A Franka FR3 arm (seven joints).
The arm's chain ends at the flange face. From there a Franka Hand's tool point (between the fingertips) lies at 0.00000 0.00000 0.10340 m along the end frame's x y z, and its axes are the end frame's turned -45 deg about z.
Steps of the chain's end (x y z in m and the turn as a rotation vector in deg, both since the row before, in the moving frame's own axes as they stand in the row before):
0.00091 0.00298 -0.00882 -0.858 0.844 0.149
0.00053 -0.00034 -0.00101 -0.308 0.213 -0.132
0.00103 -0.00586 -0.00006 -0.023 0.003 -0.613
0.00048 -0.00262 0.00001 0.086 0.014 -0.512
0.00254 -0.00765 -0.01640 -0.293 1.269 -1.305
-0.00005 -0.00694 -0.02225 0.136 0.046 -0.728
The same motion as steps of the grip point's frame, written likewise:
-0.00148 0.00492 -0.00884 -1.203 -0.010 0.149
0.00049 0.00080 -0.00101 -0.368 -0.067 -0.132
0.00485 -0.00338 -0.00006 -0.018 -0.014 -0.613
0.00232 -0.00161 0.00001 0.051 0.071 -0.512
0.00847 -0.00163 -0.01643 -1.105 0.690 -1.305
0.00510 -0.00506 -0.02225 0.064 0.129 -0.728

